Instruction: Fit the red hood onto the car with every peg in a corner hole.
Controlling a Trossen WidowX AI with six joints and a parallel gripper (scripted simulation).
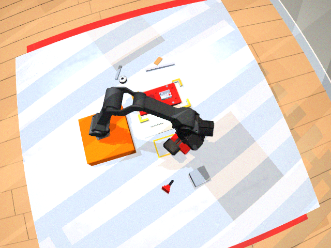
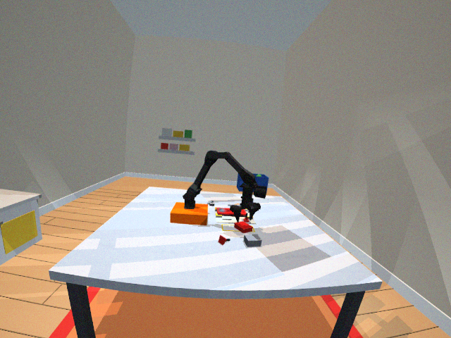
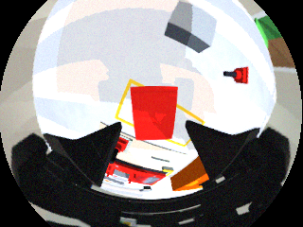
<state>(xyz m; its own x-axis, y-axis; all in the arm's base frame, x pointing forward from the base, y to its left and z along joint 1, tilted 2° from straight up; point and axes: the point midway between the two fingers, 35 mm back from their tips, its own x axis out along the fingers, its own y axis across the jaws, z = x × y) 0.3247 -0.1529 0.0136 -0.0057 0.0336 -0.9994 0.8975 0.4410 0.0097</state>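
Right now the red hood is 3 cm below my gripper tip. From my gripper tip the other things lie so: grey block (17 cm to the right, 3 cm below, 1 cm ahead); grey bar (40 cm to the left, 4 cm below, 3 cm ahead); engine block (24 cm to the left, 2 cm below).
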